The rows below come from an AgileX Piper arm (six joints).
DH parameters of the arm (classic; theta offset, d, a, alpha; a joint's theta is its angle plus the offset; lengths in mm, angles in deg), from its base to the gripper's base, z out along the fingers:
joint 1: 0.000 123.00 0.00 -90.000
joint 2: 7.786 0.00 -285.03 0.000
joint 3: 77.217 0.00 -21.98 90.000
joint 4: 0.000 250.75 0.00 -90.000
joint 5: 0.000 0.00 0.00 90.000
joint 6: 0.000 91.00 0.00 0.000
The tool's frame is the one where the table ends.
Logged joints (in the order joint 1, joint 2, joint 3, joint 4, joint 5, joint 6), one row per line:
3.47, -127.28, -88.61, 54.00, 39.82, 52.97
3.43, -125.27, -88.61, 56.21, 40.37, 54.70
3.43, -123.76, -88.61, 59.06, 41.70, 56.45
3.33, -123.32, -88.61, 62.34, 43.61, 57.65
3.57, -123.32, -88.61, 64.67, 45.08, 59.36
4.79, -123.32, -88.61, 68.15, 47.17, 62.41
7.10, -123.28, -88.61, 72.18, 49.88, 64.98
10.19, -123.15, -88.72, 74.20, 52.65, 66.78
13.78, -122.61, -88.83, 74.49, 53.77, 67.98
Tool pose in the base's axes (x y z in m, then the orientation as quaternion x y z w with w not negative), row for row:
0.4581, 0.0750, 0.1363, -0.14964, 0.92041, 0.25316, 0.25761
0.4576, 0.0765, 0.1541, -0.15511, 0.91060, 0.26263, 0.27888
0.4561, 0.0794, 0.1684, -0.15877, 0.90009, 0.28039, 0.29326
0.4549, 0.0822, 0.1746, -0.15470, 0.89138, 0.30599, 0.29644
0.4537, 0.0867, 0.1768, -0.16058, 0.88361, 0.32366, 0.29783
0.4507, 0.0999, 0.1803, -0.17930, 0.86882, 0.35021, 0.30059
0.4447, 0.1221, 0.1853, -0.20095, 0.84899, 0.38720, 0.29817
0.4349, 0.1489, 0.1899, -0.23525, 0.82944, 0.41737, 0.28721
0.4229, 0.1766, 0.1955, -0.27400, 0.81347, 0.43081, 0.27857
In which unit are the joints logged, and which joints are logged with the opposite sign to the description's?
The joints are logged in degrees. Opposite sign: joint 2, joint 6.
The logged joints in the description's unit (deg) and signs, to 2 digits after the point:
3.47, 127.28, -88.61, 54.00, 39.82, -52.97
3.43, 125.27, -88.61, 56.21, 40.37, -54.70
3.43, 123.76, -88.61, 59.06, 41.70, -56.45
3.33, 123.32, -88.61, 62.34, 43.61, -57.65
3.57, 123.32, -88.61, 64.67, 45.08, -59.36
4.79, 123.32, -88.61, 68.15, 47.17, -62.41
7.10, 123.28, -88.61, 72.18, 49.88, -64.98
10.19, 123.15, -88.72, 74.20, 52.65, -66.78
13.78, 122.61, -88.83, 74.49, 53.77, -67.98

